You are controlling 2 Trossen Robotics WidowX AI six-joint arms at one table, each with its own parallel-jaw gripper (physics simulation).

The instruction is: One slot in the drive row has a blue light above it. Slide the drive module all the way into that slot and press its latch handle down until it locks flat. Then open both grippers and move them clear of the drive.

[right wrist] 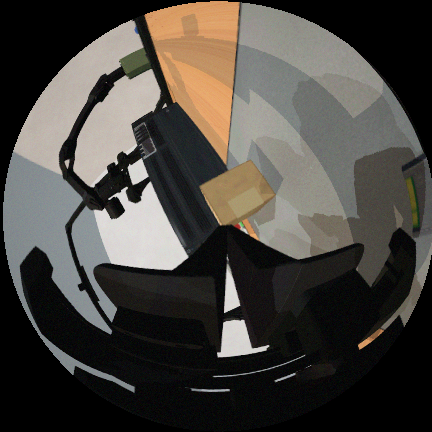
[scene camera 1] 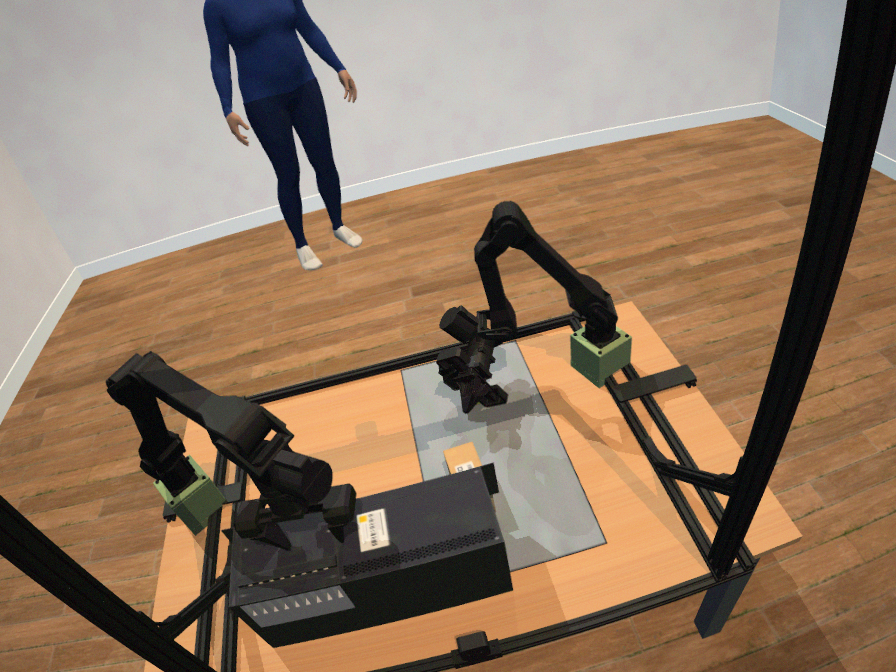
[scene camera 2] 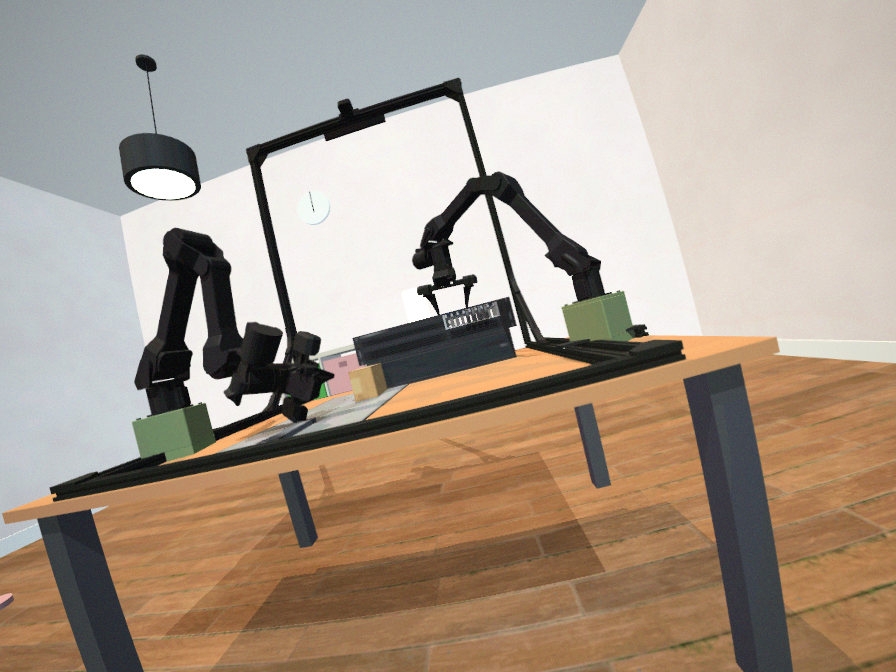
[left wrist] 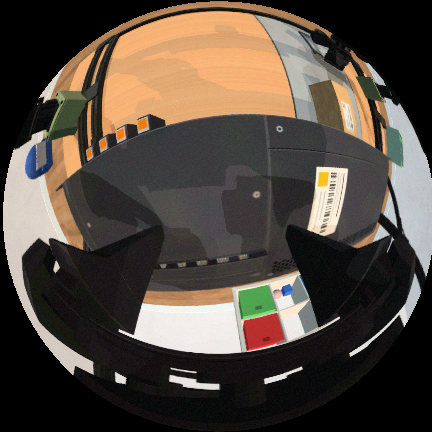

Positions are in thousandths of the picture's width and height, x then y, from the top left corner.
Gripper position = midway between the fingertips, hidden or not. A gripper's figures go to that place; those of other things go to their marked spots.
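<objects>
The left gripper (scene camera 1: 352,810) is 93 cm from the lens, while a cardboard box (scene camera 1: 517,681) stands 108 cm from the lens. The right gripper (scene camera 1: 520,614) is 116 cm from the lens.
</objects>
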